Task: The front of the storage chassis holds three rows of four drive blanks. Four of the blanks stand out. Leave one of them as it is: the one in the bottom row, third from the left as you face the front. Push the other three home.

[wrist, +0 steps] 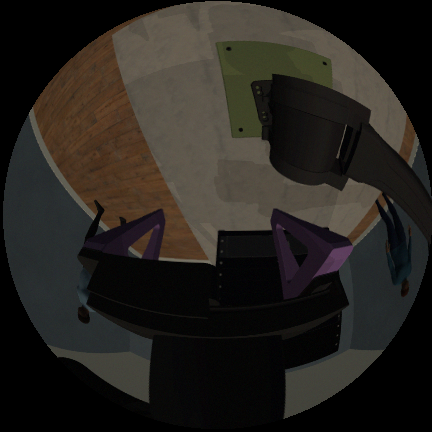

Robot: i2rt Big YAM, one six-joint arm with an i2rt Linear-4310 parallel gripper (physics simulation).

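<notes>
My gripper (217, 214) is open, its two purple triangular fingers wide apart with nothing between them. A black boxy unit (245, 277) with a column of small pale dots along its left edge shows low in the view, beyond the gripper body and partly behind the right finger. A dark grey panel (245, 246) shows at its upper part. More of a black unit with dots shows below the gripper body at the right. It is too dark to tell which part is the storage chassis front. The drive blanks, and which stand out, cannot be made out.
The arm's dark base and link (310, 135) stand at the upper right on a green plate (240, 110). The plate lies on a grey surface (175, 110), with brown wood flooring (85, 125) at the left. Human figures show near the right wall (367, 295) and at the left.
</notes>
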